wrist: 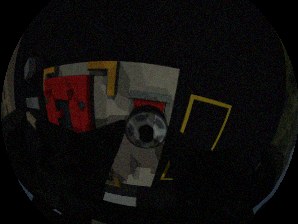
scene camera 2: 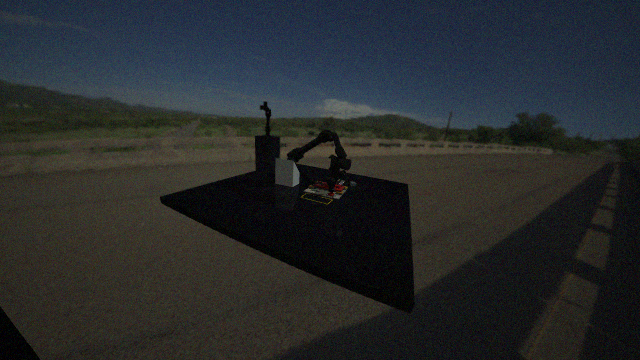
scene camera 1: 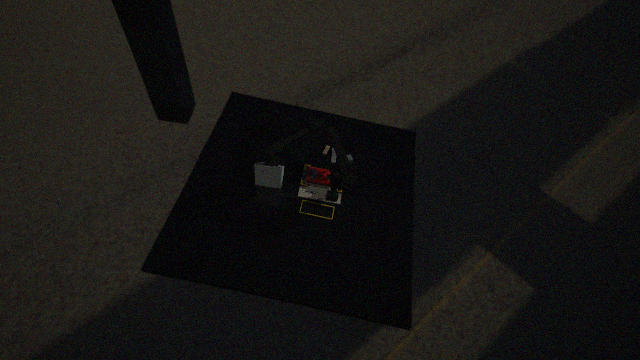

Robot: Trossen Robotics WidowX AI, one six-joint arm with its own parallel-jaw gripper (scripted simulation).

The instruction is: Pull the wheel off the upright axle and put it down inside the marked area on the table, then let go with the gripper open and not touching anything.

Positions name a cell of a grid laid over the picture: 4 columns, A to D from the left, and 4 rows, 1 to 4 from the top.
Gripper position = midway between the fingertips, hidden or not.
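Through the wrist view I can see my gripper (wrist: B3), and a board (wrist: B2) is visible there too.
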